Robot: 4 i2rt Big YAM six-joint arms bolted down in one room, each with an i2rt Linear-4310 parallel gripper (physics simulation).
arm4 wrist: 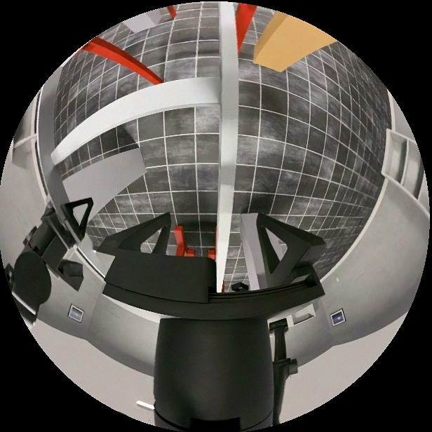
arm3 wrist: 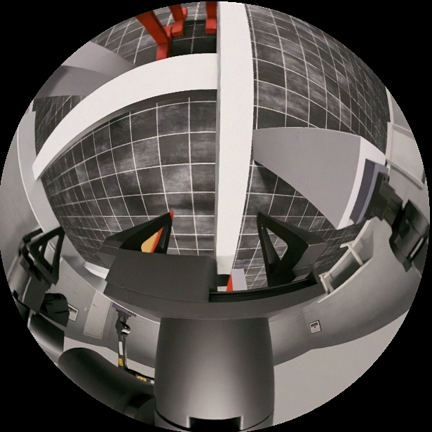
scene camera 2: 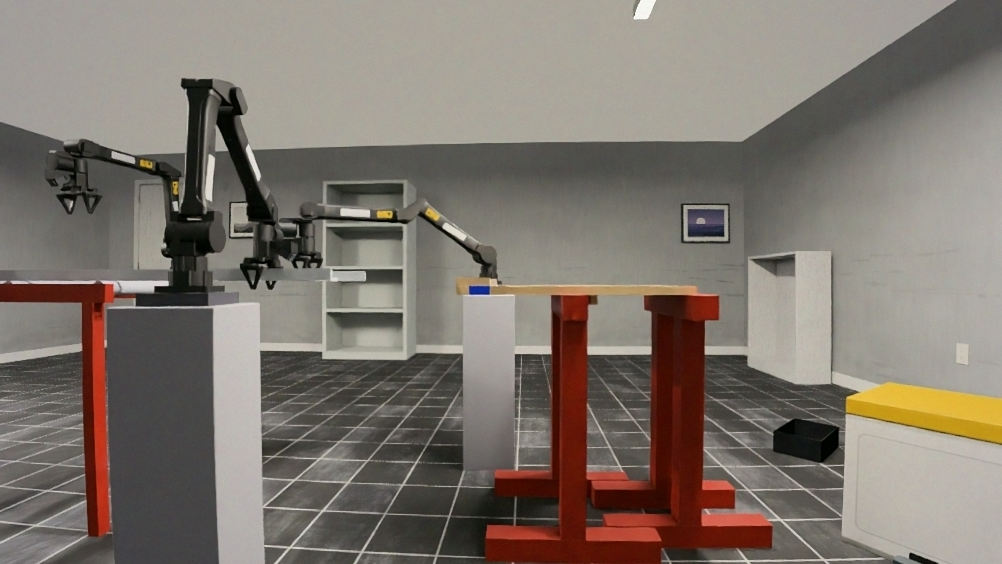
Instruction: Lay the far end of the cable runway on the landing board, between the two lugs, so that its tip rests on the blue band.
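The cable runway, a pale ladder-like frame [arm3 wrist: 235, 110] [arm4 wrist: 228, 130] [scene camera 2: 347, 276], ends short of the landing board in scene camera 2. The tan landing board [scene camera 2: 603, 289] lies on red trestles; its blue band [scene camera 2: 479, 290] faces the runway tip. A tan block, perhaps a lug, is beside the band; the second lug cannot be made out. Arm3's gripper [arm3 wrist: 215, 214] is open, a runway rail running beneath its fingers. Arm4's gripper [arm4 wrist: 214, 215] is open above a rail too. In scene camera 2, the left gripper [scene camera 2: 78, 203] and the middle foreground gripper [scene camera 2: 258, 276] look open.
A grey pedestal [scene camera 2: 161, 420] carries the foreground arm; another pedestal [scene camera 2: 488, 378] stands under the far arm's base. Red trestle legs [scene camera 2: 572, 420] hold up the board. A black bin [scene camera 2: 806, 439] and a yellow-topped chest [scene camera 2: 918, 469] stand at right. Another gripper [arm4 wrist: 80, 215] is left in arm4's view.
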